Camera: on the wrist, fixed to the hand. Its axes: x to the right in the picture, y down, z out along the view.
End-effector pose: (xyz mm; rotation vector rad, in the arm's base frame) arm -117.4 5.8 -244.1 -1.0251 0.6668 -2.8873
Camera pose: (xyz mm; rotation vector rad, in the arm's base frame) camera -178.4 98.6 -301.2 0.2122 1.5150 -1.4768
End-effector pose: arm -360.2 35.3 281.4 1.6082 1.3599 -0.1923
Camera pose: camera -454.4 112.8 308.0 1.6873 0.0962 1.3546
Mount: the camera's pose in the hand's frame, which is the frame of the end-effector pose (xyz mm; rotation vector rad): 0.2 -53.8 -112.7 -0.6440 0.4003 1.5088
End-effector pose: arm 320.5 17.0 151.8 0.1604 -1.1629 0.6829
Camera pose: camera 440.3 25.9 117.8 -1.4715 -0.8986 1.4756
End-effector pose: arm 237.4 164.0 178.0 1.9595 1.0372 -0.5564
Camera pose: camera 193.3 274.6 215.7 1.6758 -0.2580 0.9049
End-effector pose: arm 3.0 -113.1 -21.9 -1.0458 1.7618 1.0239
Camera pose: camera 25.3 -233.5 2.6 -0.0050 -1.9160 -1.8394
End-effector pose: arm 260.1 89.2 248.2 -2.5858 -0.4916 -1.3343
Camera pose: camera 155.1 103.6 314.3 -1.8372 1.7798 -1.2601
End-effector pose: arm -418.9 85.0 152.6 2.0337 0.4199 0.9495
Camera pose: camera -501.1 179.0 151.1 1.2800 -1.2797 1.9867
